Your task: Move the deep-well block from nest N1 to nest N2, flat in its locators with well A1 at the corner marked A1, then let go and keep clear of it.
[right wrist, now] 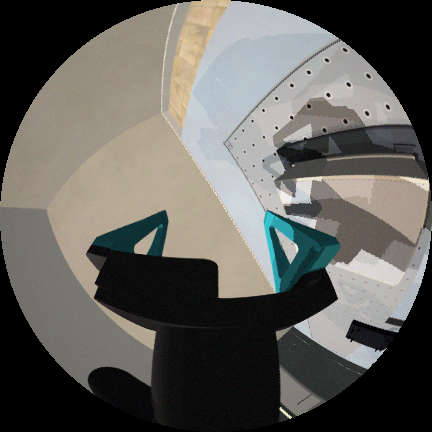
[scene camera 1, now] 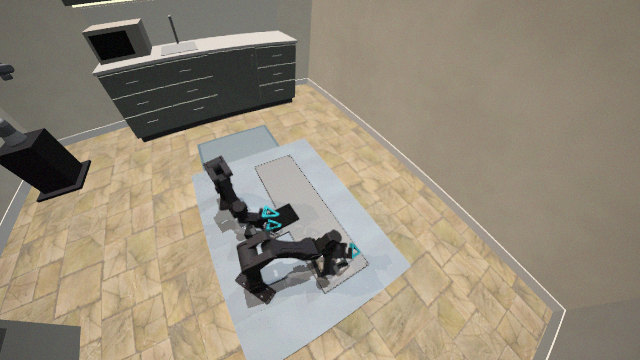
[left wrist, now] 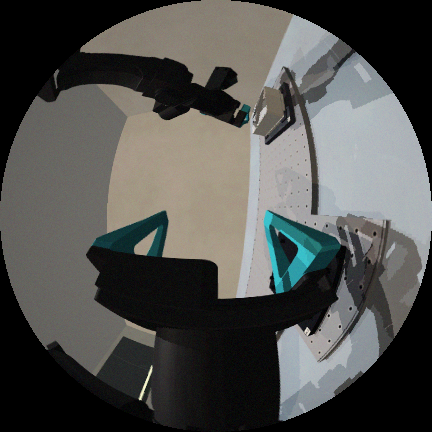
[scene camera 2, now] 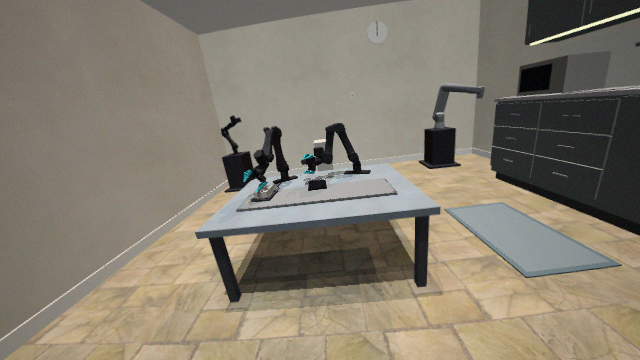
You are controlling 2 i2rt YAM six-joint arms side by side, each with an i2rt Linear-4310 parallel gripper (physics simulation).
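Where they show: left gripper, fingertip midpoint: (scene camera 1: pixel 280 220) (left wrist: pixel 215 215) (scene camera 2: pixel 303 166); right gripper, fingertip midpoint: (right wrist: pixel 215 215) (scene camera 1: pixel 352 252) (left wrist: pixel 234 115) (scene camera 2: pixel 250 187); left arm's base, link origin: (scene camera 2: pixel 357 172); right arm's base, link origin: (scene camera 1: pixel 255 286) (scene camera 2: pixel 285 180).
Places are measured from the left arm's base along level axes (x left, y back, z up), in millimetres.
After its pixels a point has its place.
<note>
The pale deep-well block (scene camera 2: pixel 265 191) {z 62, x -476, y -561 mm} (left wrist: pixel 270 111) {z 57, x -485, y -457 mm} (right wrist: pixel 350 210) {z 67, x -530, y -526 mm} sits on a dark nest (left wrist: pixel 288 120) {z 24, x -469, y -441 mm} (right wrist: pixel 350 138) {z 25, x -566, y -529 mm} at the left end of the board in scene camera 2. The other dark nest (scene camera 1: pixel 288 217) {z 25, x -230, y -363 mm} (scene camera 2: pixel 317 185) {z 25, x -206, y -356 mm} (right wrist: pixel 369 335) shows no block on it, near the board's middle. My left gripper (scene camera 1: pixel 278 219) {z 150, x -308, y -315 mm} (scene camera 2: pixel 306 165) {z 150, x -308, y -315 mm} (left wrist: pixel 215 215) {z 150, x -308, y -315 mm} is open and empty, raised beside and above this bare nest. My right gripper (scene camera 2: pixel 254 182) {z 114, x -527, y -627 mm} (right wrist: pixel 215 215) {z 114, x -527, y -627 mm} is open and empty, above and beside the block; one finger is hidden in scene camera 1. The nest labels and A1 marks are too small to read.
The perforated board (scene camera 1: pixel 300 181) {z 13, x 30, y -480 mm} (scene camera 2: pixel 360 190) {z 13, x 91, y -420 mm} (right wrist: pixel 250 144) {z 13, x -566, y -664 mm} lies on the pale blue table (scene camera 1: pixel 377 250) {z 0, x -519, y -807 mm} (scene camera 2: pixel 320 221) {z -10, x -47, y -769 mm}. Both arms stand along its far side in scene camera 2. A cabinet (scene camera 1: pixel 235 75) (scene camera 2: pixel 575 145) and a floor mat (scene camera 1: pixel 240 142) (scene camera 2: pixel 530 240) are away from the table.
</note>
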